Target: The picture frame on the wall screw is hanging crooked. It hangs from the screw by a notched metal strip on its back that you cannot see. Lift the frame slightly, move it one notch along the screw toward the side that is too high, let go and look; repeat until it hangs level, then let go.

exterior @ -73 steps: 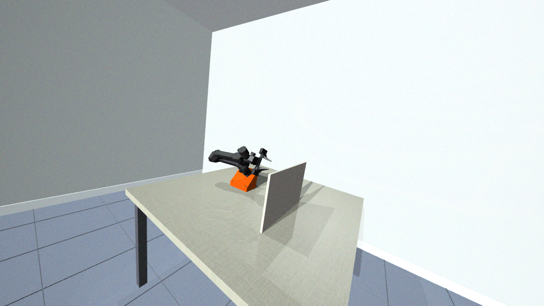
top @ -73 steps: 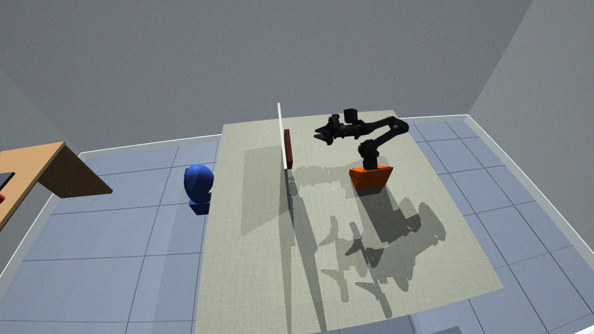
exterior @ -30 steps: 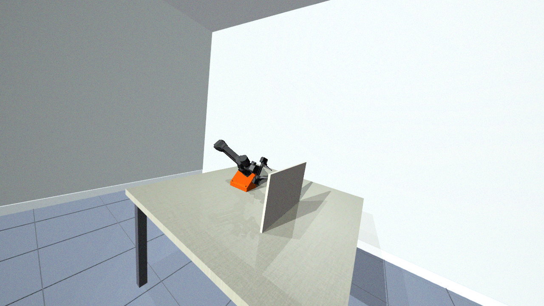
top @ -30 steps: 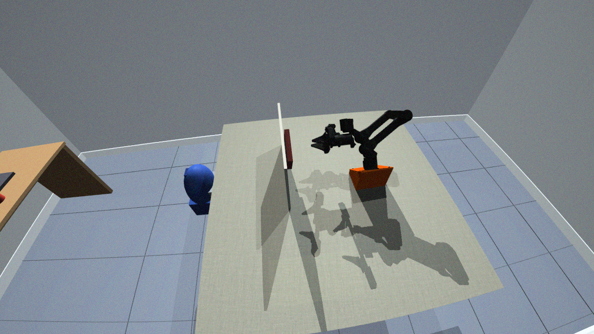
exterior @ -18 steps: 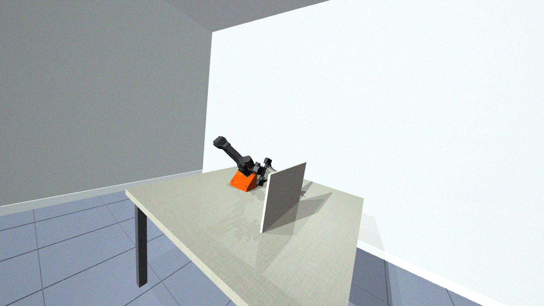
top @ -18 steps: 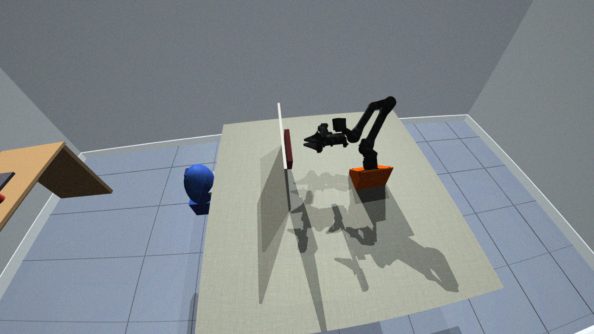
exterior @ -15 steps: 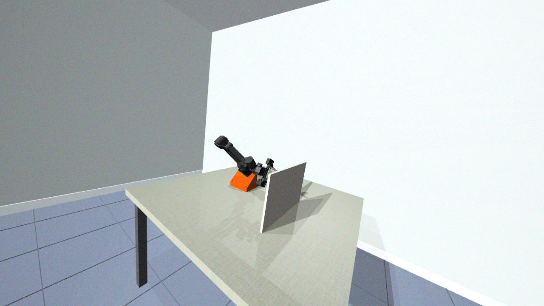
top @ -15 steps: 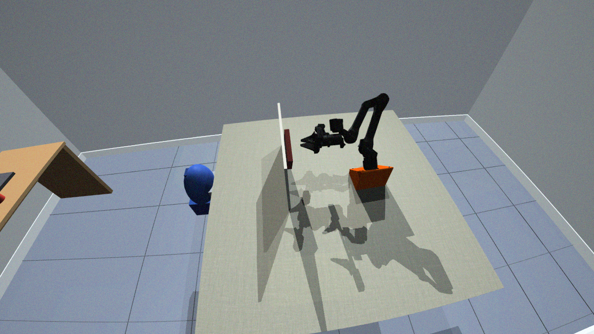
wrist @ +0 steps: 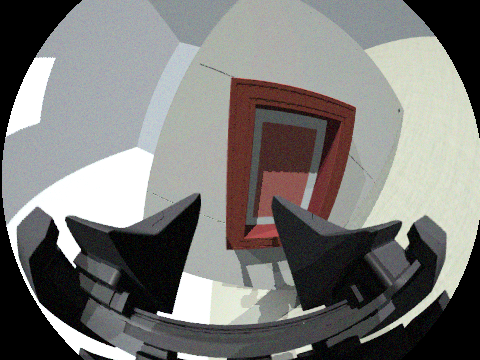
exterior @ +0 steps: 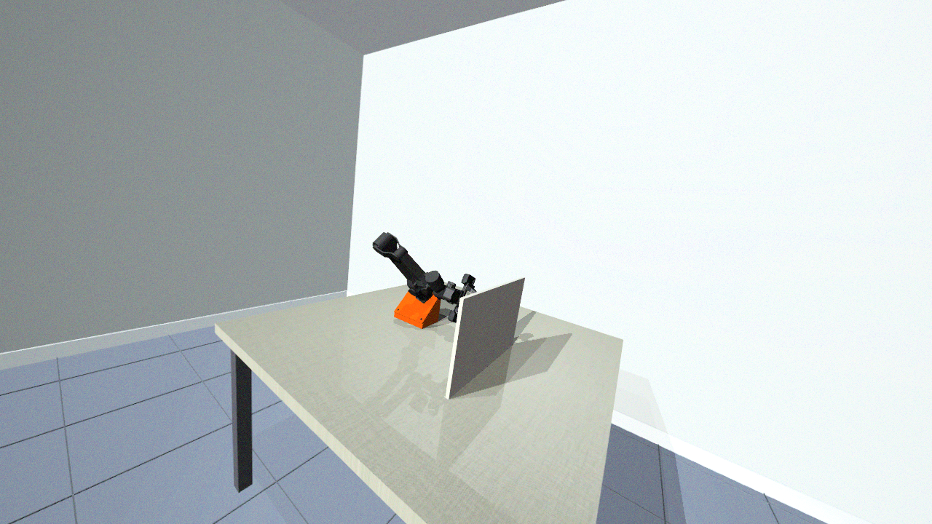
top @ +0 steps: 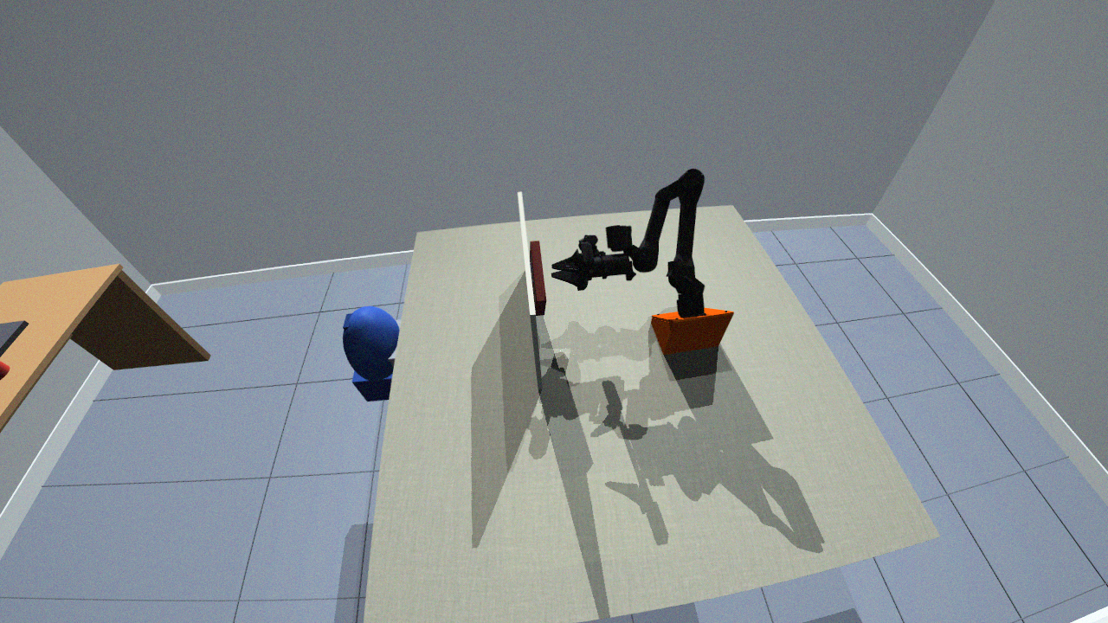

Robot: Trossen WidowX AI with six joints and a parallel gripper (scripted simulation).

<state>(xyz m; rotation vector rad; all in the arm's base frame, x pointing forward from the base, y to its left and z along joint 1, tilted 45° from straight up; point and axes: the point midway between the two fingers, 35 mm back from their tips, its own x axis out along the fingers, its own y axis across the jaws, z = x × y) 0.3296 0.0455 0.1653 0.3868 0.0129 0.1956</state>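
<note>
The dark red picture frame is 50 mm below my gripper tip, 50 mm ahead of it and 20 mm to the right of it. Round my gripper tip: white wall panel (60 mm below, 60 mm ahead).
</note>
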